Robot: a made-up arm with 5 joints.
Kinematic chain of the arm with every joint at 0, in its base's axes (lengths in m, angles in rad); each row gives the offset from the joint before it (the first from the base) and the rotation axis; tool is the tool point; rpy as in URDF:
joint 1: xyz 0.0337 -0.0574 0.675 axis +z
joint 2: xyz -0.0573 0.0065 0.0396 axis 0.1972 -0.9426 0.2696
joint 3: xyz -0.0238 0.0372 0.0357 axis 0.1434 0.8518 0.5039
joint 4: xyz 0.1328 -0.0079 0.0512 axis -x
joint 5: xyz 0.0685 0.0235 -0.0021 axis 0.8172 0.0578 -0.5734
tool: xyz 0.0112 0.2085 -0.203 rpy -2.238 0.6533 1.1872
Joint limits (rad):
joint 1: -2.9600..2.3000
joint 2: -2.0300..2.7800
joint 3: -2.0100..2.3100
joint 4: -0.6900..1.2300
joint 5: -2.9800..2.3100
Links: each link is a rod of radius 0.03 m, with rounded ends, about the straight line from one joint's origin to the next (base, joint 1, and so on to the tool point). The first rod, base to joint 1, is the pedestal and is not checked.
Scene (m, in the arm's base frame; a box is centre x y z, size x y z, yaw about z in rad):
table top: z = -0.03
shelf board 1: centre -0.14 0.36 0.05 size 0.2 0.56 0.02 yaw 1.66
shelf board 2: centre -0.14 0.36 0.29 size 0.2 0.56 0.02 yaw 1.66
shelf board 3: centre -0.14 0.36 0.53 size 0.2 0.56 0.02 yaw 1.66
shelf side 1: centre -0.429 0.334 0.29 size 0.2 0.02 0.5 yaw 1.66
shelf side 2: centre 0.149 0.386 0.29 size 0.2 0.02 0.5 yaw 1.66
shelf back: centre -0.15 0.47 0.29 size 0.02 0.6 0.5 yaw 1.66
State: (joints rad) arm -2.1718 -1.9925 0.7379 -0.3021 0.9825
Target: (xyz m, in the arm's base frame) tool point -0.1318 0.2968 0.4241
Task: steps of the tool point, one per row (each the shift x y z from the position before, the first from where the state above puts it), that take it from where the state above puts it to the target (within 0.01 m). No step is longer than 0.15 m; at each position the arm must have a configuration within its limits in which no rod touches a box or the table.
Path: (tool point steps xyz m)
1: 0.0112 0.0623 0.0275
2: -0.0169 0.0868 0.0279
3: -0.0634 0.0883 0.0233
4: -0.1090 0.0569 0.0159
5: -0.1323 -0.0020 0.0088
6: -0.1183 -0.0703 0.0047
7: 0.0061 0.0672 0.0021
8: -0.0009 0.0463 -0.0004
9: -0.0179 0.0289 -0.0017

